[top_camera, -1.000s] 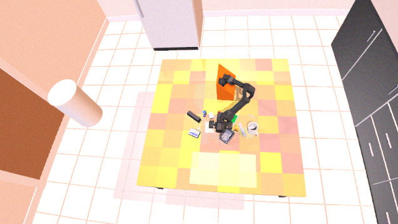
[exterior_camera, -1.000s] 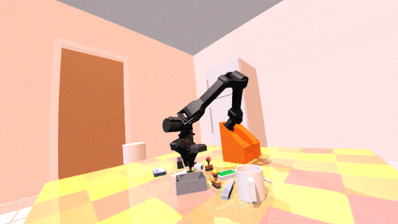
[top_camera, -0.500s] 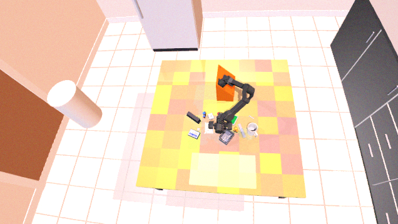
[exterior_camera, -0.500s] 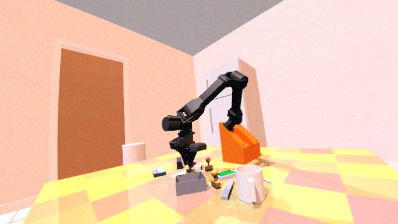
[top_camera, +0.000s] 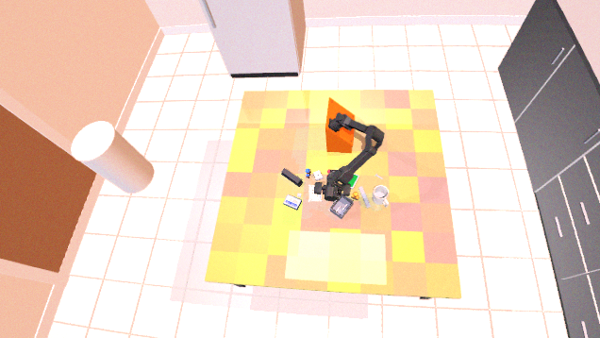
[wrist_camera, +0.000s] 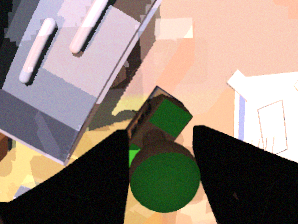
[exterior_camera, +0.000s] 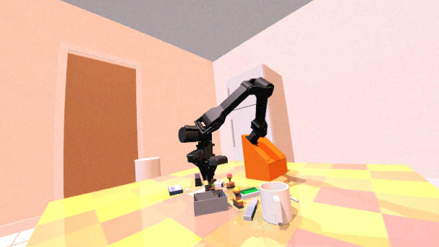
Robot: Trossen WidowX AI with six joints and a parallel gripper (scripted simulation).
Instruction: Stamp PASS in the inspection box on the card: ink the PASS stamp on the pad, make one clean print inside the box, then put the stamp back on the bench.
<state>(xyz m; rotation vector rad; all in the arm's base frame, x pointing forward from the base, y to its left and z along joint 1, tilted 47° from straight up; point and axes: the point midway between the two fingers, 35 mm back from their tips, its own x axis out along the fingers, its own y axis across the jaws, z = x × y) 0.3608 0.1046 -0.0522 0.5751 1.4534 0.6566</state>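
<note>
My gripper tip is 130 mm past the green ink pad, 90 mm to the right of it and 70 mm above it. Round my gripper tip: white card (100 mm to the right, 80 mm below, 30 mm behind); then green-knobbed PASS stamp (20 mm below, 10 mm behind); then grey tray (60 mm to the left, 60 mm below, 40 mm ahead).
</note>
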